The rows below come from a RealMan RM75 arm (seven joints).
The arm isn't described. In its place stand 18 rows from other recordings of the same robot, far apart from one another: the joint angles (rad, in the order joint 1, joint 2, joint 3, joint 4, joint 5, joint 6, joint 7), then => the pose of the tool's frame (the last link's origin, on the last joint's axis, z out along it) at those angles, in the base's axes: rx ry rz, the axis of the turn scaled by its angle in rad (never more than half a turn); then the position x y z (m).
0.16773, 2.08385, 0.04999, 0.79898, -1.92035, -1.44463, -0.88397 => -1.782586, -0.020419, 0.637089, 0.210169, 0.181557, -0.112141
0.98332, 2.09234, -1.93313, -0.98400, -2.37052, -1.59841, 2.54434 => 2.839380, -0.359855, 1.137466, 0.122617, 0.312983, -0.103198
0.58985, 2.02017, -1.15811, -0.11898, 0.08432, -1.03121, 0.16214 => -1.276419, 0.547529, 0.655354, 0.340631, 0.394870, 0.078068
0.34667, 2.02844, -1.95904, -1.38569, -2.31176, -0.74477, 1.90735 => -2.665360, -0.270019, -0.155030, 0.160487, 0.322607, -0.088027
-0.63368, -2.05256, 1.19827, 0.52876, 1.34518, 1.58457, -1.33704 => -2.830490, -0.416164, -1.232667, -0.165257, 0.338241, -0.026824
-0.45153, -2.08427, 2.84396, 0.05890, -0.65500, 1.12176, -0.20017 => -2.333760, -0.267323, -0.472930, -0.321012, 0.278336, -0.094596
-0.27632, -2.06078, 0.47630, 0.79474, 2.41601, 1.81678, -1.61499 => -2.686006, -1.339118, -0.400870, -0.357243, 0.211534, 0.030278
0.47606, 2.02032, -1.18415, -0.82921, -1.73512, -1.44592, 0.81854 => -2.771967, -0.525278, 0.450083, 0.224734, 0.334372, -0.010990
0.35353, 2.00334, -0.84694, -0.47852, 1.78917, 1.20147, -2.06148 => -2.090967, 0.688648, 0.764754, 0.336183, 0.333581, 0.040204
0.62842, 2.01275, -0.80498, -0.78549, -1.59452, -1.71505, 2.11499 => 2.593029, -1.128225, -1.225372, 0.169051, 0.362066, 0.062290
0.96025, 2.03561, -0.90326, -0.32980, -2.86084, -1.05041, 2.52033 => -2.300407, 1.395555, -0.538254, 0.273955, 0.398237, -0.047794
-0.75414, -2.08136, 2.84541, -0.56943, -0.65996, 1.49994, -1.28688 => -2.229297, -0.822551, -0.873712, -0.283625, 0.372718, 0.036621
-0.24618, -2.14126, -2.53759, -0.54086, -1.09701, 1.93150, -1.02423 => -2.778749, -0.562723, -1.103272, -0.295041, 0.193017, -0.025570
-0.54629, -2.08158, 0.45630, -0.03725, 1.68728, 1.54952, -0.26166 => -2.247196, -0.048589, -1.005689, -0.252457, 0.291009, -0.062702
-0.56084, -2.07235, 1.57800, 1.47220, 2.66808, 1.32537, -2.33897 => -2.587425, -0.257209, 0.500536, -0.150316, 0.367318, -0.010970
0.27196, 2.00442, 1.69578, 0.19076, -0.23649, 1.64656, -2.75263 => -1.656695, 0.194119, 1.046714, 0.319103, 0.273405, 0.051407
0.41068, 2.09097, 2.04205, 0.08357, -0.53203, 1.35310, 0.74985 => -0.806631, -1.654334, -1.181208, 0.323915, 0.313262, -0.000778
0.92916, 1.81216, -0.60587, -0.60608, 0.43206, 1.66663, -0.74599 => -2.455330, 1.601079, -0.185383, 0.239554, 0.407647, 0.093674
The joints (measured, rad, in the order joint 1, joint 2, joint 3, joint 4, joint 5, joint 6, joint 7), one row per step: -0.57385 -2.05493 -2.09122 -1.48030 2.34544 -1.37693 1.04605; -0.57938 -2.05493 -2.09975 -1.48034 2.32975 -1.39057 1.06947; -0.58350 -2.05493 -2.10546 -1.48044 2.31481 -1.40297 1.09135; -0.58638 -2.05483 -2.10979 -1.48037 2.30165 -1.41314 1.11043; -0.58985 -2.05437 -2.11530 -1.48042 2.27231 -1.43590 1.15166; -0.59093 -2.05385 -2.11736 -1.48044 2.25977 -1.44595 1.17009; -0.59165 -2.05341 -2.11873 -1.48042 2.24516 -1.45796 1.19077; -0.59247 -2.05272 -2.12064 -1.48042 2.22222 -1.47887 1.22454; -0.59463 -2.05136 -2.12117 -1.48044 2.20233 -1.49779 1.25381; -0.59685 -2.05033 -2.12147 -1.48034 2.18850 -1.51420 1.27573; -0.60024 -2.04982 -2.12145 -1.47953 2.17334 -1.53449 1.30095; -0.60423 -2.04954 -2.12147 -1.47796 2.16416 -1.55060 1.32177; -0.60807 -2.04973 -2.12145 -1.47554 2.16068 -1.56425 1.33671; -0.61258 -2.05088 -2.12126 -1.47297 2.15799 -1.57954 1.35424; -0.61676 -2.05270 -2.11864 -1.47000 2.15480 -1.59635 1.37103; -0.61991 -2.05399 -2.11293 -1.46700 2.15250 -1.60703 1.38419; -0.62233 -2.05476 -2.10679 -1.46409 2.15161 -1.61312 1.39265; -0.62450 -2.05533 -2.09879 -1.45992 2.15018 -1.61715 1.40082
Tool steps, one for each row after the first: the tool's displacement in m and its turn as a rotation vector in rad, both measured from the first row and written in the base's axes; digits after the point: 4 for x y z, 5 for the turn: 0.0030 -0.0007 0.0004 -0.01137 -0.00240 -0.02455; 0.0057 -0.0016 0.0003 -0.02305 -0.00392 -0.04814; 0.0078 -0.0025 0.0003 -0.03292 -0.00518 -0.06864; 0.0119 -0.0051 -0.0006 -0.05704 -0.00683 -0.11335; 0.0135 -0.0063 -0.0010 -0.06742 -0.00677 -0.13321; 0.0153 -0.0079 -0.0016 -0.08045 -0.00692 -0.15587; 0.0179 -0.0108 -0.0027 -0.10259 -0.00639 -0.19285; 0.0208 -0.0133 -0.0036 -0.12255 -0.00490 -0.22748; 0.0229 -0.0153 -0.0045 -0.13946 -0.00276 -0.25377; 0.0255 -0.0179 -0.0058 -0.16094 -0.00036 -0.28462; 0.0274 -0.0196 -0.0070 -0.17808 0.00389 -0.30935; 0.0285 -0.0209 -0.0082 -0.19309 0.00895 -0.32577; 0.0298 -0.0225 -0.0099 -0.21019 0.01519 -0.34489; 0.0312 -0.0245 -0.0124 -0.23128 0.02079 -0.36428; 0.0325 -0.0260 -0.0150 -0.24854 0.02644 -0.38042; 0.0335 -0.0269 -0.0172 -0.26135 0.03124 -0.39125; 0.0344 -0.0278 -0.0197 -0.27428 0.03570 -0.40173
